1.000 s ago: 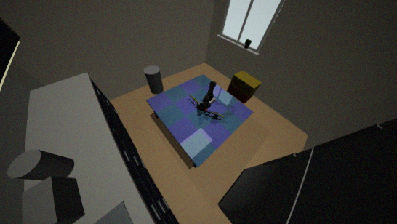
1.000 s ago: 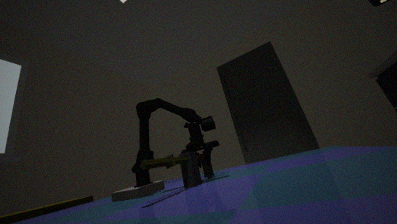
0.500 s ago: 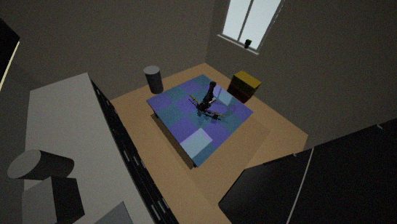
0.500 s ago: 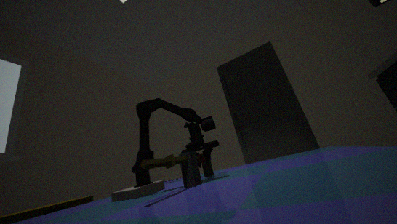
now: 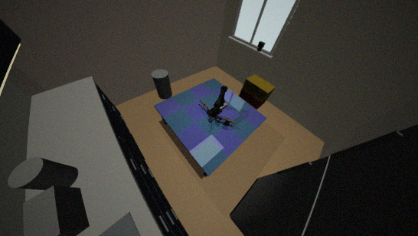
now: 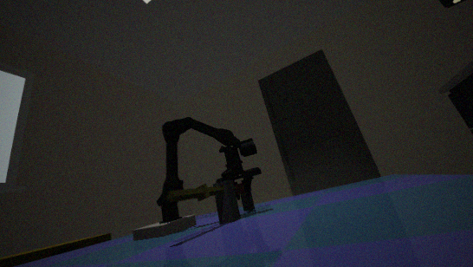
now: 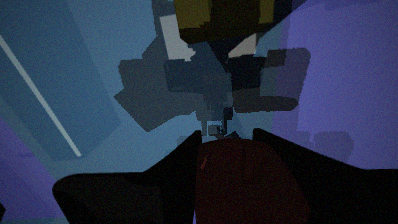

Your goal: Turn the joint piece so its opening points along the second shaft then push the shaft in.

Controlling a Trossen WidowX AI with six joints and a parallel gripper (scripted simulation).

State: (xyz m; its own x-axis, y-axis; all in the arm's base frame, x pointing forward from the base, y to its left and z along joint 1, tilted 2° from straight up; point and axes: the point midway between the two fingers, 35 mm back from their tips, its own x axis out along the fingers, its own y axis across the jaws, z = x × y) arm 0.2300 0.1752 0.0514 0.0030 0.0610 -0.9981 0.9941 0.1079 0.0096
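Right now the red joint piece is 4 cm above my gripper tip and 1 cm to the left of it.
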